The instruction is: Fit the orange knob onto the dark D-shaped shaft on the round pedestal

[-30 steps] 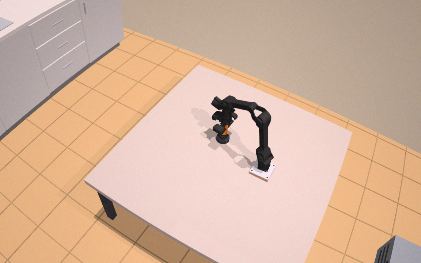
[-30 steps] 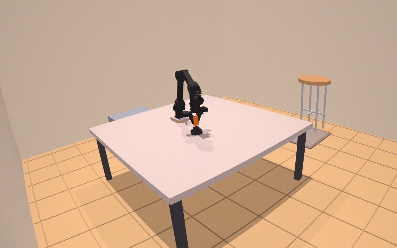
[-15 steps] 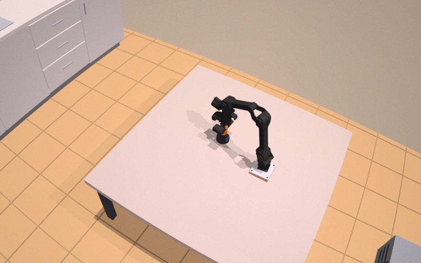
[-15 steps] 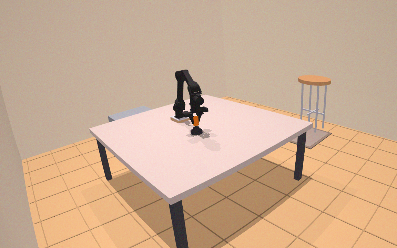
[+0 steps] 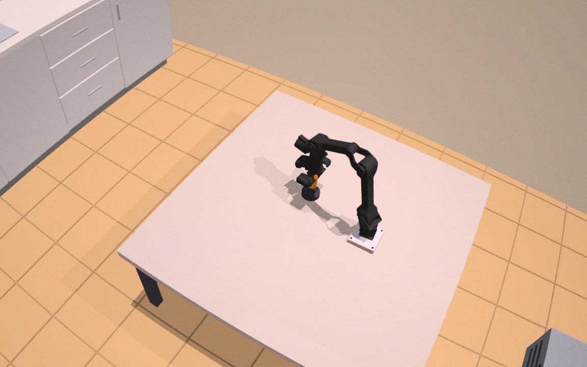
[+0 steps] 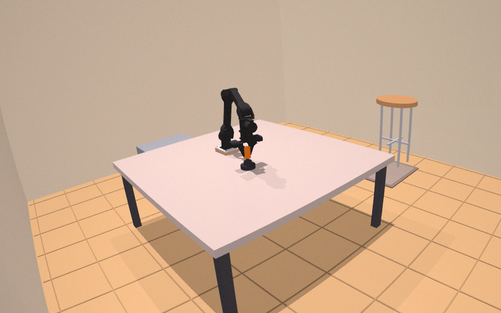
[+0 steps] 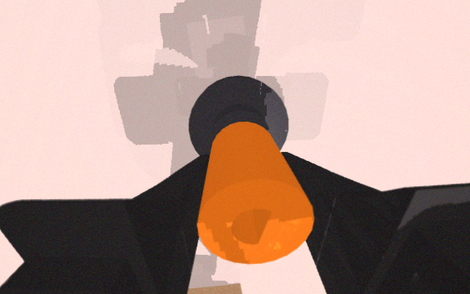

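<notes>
Right now the orange knob is 2 cm above my gripper tip. Round my gripper tip: pedestal 4 cm below.
</notes>
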